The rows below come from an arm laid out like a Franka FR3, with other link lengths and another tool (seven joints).
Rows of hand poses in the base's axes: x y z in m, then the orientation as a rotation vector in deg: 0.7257 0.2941 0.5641 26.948 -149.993 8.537; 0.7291 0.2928 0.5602 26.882 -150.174 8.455; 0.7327 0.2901 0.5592 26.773 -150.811 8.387; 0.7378 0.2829 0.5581 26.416 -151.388 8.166; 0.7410 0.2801 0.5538 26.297 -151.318 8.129; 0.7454 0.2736 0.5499 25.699 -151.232 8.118; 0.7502 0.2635 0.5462 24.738 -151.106 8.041; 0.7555 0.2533 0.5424 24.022 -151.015 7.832; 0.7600 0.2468 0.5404 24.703 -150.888 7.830; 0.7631 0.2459 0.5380 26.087 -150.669 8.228; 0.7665 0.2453 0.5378 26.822 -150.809 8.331; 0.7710 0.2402 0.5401 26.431 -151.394 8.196; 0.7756 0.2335 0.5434 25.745 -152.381 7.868; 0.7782 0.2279 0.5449 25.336 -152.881 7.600
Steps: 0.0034 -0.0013 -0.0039 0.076 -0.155 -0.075; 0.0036 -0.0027 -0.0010 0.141 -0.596 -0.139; 0.0051 -0.0072 -0.0011 0.188 -0.487 -0.333; 0.0032 -0.0028 -0.0043 -0.009 0.087 -0.084; 0.0044 -0.0065 -0.0039 -0.121 0.146 -0.416; 0.0048 -0.0101 -0.0037 -0.150 0.229 -0.680; 0.0053 -0.0102 -0.0038 -0.007 0.188 -0.534; 0.0045 -0.0065 -0.0020 0.110 0.060 0.489; 0.0031 -0.0009 -0.0024 -0.047 0.013 1.059; 0.0034 -0.0006 -0.0002 0.096 -0.229 0.524; 0.0045 -0.0051 0.0023 0.124 -0.506 -0.343; 0.0046 -0.0067 0.0033 0.273 -0.837 -0.611; 0.0026 -0.0056 0.0015 0.197 -0.404 -0.367
